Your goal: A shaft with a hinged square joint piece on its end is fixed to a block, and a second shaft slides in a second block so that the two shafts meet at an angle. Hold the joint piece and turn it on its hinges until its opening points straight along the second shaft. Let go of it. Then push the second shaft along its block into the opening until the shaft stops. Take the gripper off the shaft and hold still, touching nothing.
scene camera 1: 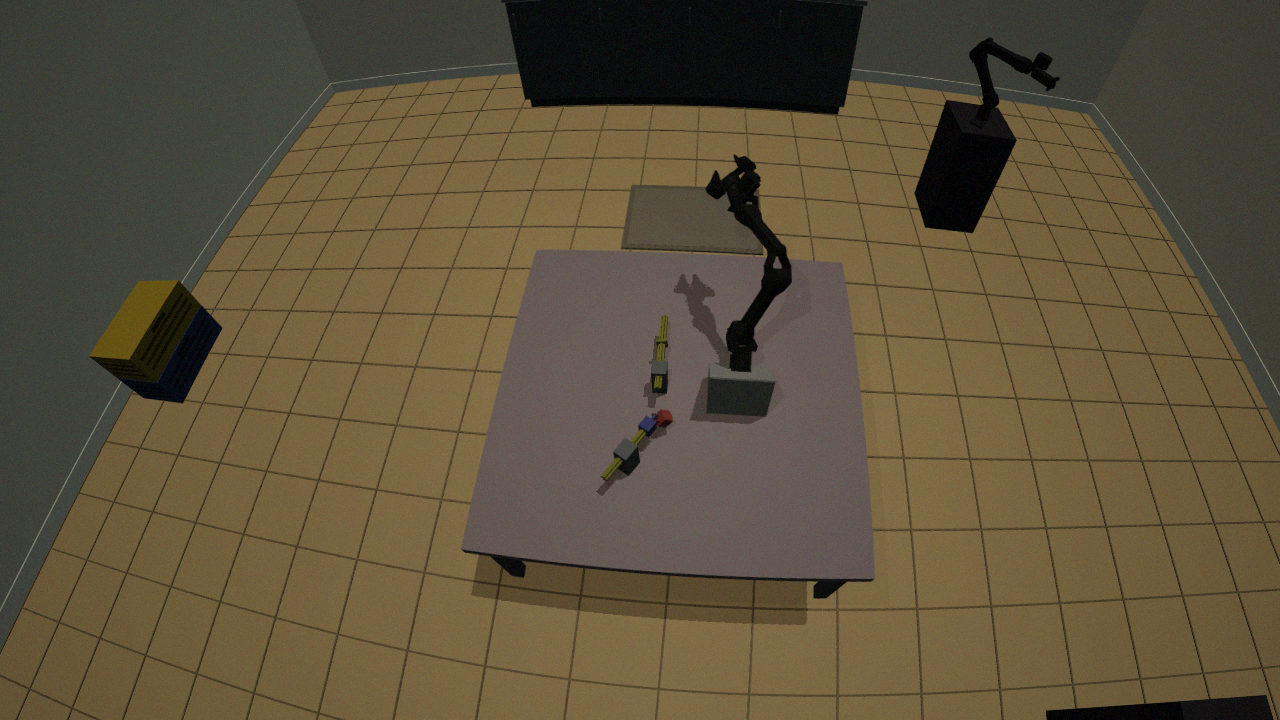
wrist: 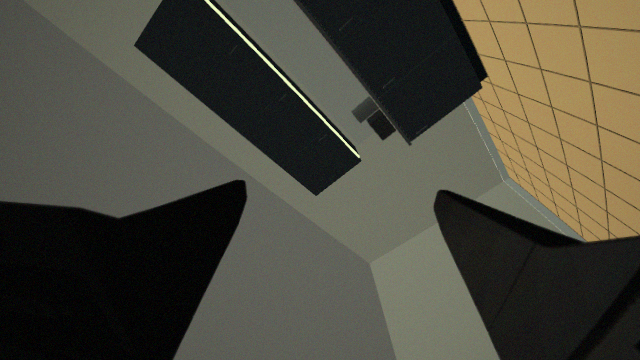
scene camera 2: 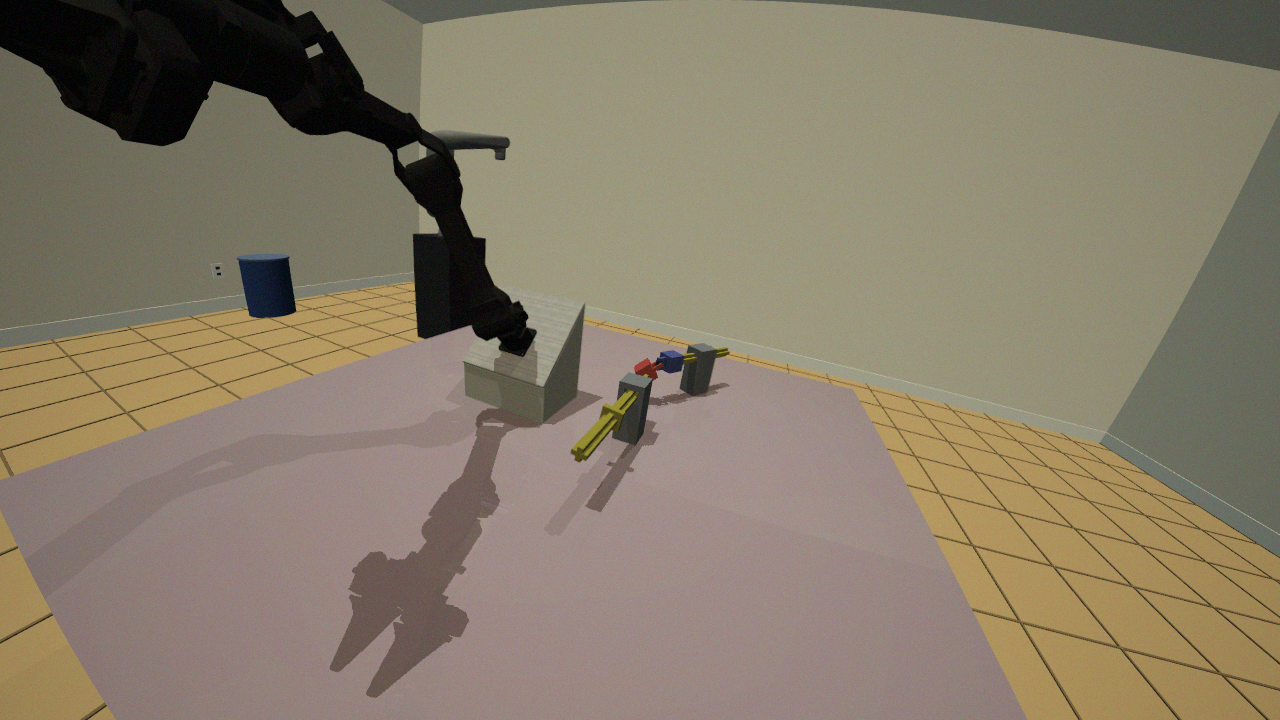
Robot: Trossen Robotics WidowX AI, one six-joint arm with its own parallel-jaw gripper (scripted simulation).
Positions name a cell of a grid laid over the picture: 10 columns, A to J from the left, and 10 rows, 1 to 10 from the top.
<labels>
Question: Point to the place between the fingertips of my gripper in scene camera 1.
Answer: F3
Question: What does my gripper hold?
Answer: Nothing.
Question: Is my gripper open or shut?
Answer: Open.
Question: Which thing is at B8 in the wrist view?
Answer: My gripper.
</labels>
